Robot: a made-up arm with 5 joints.
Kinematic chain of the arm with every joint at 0, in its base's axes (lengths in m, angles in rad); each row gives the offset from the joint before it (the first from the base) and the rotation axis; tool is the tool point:
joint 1: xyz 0 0 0.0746 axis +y
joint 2: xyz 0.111 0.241 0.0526 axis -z
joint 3: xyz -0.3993 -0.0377 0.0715 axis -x
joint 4: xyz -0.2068 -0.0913 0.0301 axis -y
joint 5: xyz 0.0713 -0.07 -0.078 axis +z
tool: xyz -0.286 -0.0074 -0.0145
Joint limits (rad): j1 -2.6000..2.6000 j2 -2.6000..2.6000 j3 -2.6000..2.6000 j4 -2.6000..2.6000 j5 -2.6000..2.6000
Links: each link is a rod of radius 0.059 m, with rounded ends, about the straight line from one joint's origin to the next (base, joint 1, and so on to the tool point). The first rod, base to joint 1, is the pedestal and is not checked.
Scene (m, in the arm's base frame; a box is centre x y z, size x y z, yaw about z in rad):
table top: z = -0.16
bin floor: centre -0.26 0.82 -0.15 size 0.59 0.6 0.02 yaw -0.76
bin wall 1: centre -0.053 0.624 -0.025 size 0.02 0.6 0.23 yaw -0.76
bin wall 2: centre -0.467 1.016 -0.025 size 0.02 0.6 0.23 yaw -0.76
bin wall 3: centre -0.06 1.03 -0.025 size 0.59 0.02 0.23 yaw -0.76
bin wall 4: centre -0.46 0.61 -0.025 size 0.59 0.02 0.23 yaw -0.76
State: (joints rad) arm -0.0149 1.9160 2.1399 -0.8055 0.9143
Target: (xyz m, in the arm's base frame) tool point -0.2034 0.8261 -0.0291
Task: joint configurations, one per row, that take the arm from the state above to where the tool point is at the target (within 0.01 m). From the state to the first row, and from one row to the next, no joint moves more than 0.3 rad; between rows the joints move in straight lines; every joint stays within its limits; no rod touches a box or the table.
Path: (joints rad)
1: -0.1423 1.9024 1.8443 -0.7921 1.1329
2: -0.2697 1.8887 1.5486 -0.7788 1.3514
3: -0.3970 1.8751 1.2530 -0.7654 1.5700
4: -0.5244 1.8615 0.9573 -0.7521 1.7886
5: -0.6518 1.8478 0.6617 -0.7387 2.0072
6: -0.7792 1.8342 0.3660 -0.7254 2.2257

